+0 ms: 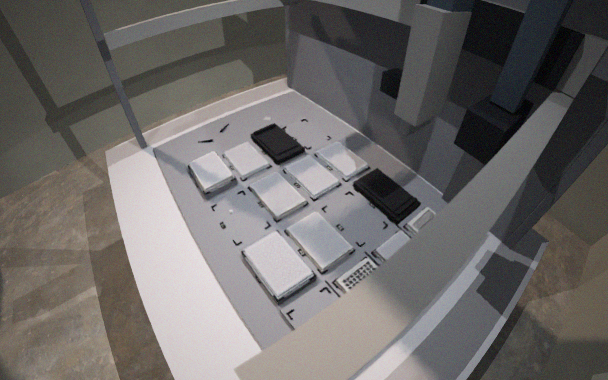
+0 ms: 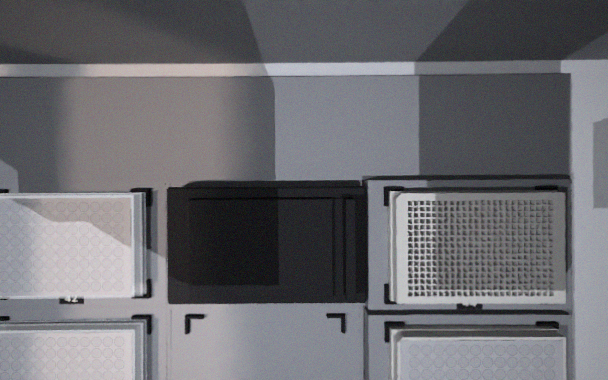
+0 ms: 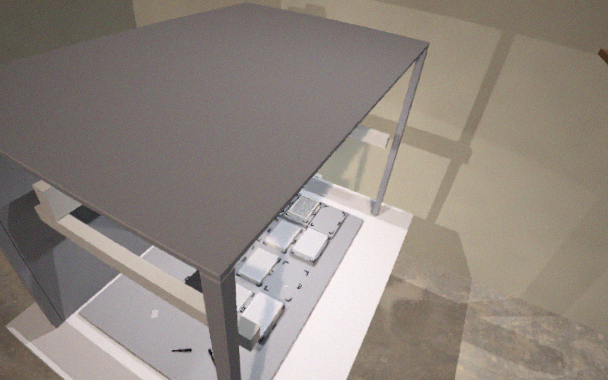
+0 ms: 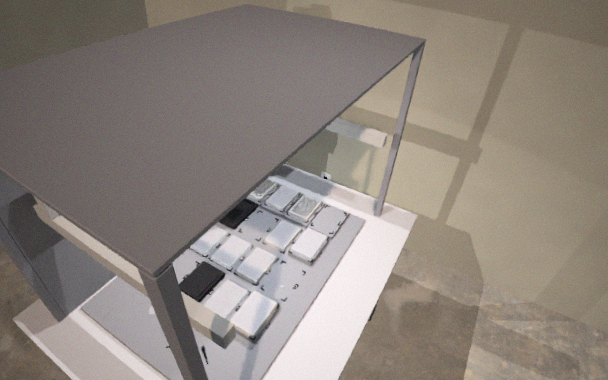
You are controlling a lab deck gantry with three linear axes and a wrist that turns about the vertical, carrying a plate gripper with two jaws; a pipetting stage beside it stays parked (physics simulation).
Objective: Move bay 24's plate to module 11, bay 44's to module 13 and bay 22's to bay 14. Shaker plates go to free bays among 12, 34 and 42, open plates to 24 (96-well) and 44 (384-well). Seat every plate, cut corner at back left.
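Seen in the pictures: robot's base, link origin: [image 1: 191, 171] [image 3: 260, 343] [image 4: 253, 342].
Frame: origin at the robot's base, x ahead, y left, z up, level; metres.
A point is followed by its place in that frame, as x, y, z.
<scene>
An open 384-well plate [image 1: 423, 219] {0.512, 0.365, 0.028} [image 2: 480, 247] {0.556, 0.365, 0.029} [image 4: 263, 189] {0.551, 0.347, 0.029} sits flat within bay 44's corner marks, cut corner at back left. An open 96-well plate [image 1: 357, 276] {0.513, 0.149, 0.022} [image 4: 304, 207] {0.549, 0.150, 0.029} is in bay 24. White plates sit on module 11 [image 1: 212, 171] {0.080, 0.045, 0.033} [image 4: 255, 314] {0.060, 0.034, 0.033}, module 13 [image 1: 277, 262] {0.398, 0.041, 0.033} [image 4: 309, 244] {0.385, 0.036, 0.033} and bay 22 [image 1: 278, 195] {0.240, 0.148, 0.014} [image 4: 256, 265] {0.221, 0.146, 0.014}. Bays 34 [image 2: 485, 357] {0.559, 0.283, 0.029}, 32 [image 2: 65, 355] {0.235, 0.278, 0.014} and 42 [image 2: 65, 255] {0.236, 0.357, 0.014} hold lidded plates. Bays 12 and 14 hold no plate. The gripper's dark body [image 1: 487, 131] {0.564, 0.284, 0.342} hangs high at the back right; its jaws cannot be made out.
A black module [image 1: 387, 195] {0.405, 0.353, 0.024} [image 2: 265, 245] {0.396, 0.366, 0.024} [image 4: 239, 213] {0.384, 0.343, 0.023} stands left of bay 44, another [image 1: 277, 143] {0.079, 0.250, 0.024} [image 4: 201, 281] {0.067, 0.249, 0.024} at the back left. Bays 33 and 41 hold no plate. More plates sit in bays 21 [image 1: 247, 160] {0.081, 0.149, 0.014} and 23 [image 1: 320, 240] {0.399, 0.148, 0.014}. The pipetting stage [image 1: 431, 65] hangs left of the gripper.
</scene>
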